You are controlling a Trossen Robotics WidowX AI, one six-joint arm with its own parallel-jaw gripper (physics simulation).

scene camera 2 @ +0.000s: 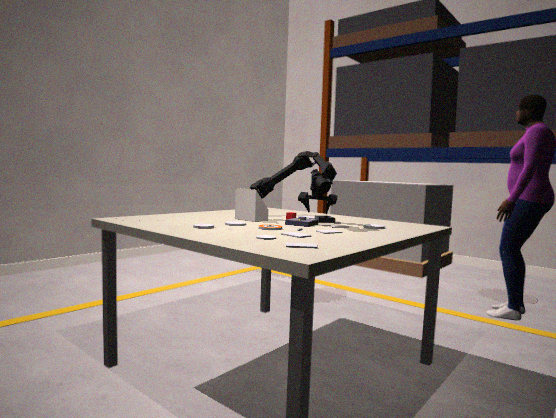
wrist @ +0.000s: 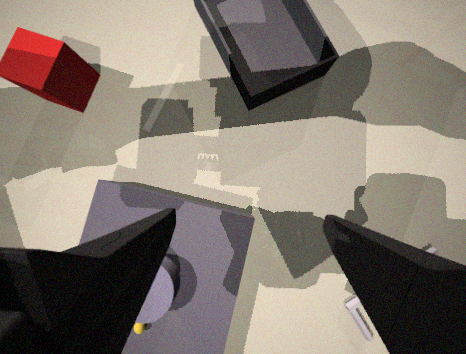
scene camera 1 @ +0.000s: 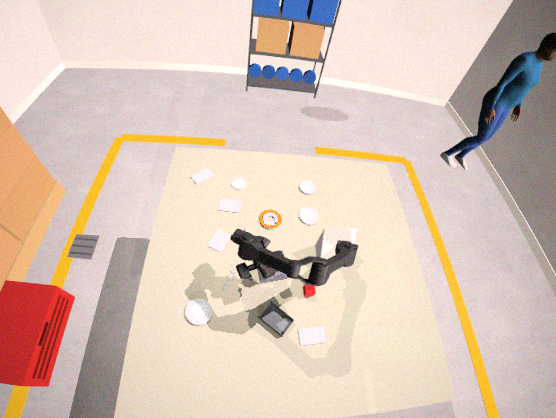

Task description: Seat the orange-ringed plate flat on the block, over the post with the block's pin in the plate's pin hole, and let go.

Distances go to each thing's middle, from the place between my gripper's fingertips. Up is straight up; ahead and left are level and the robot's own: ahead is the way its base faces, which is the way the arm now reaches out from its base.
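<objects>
Red cube point(wrist: 47, 67): 200 mm behind my hand, 20 mm to the left of it, 40 mm below it. Grey tray point(wrist: 267, 56): 150 mm to the left of my hand, 70 mm behind it, 40 mm below it. My hand is 40 mm above the grey block point(wrist: 193, 295), 40 mm past it and 80 mm to the left of it.
</objects>
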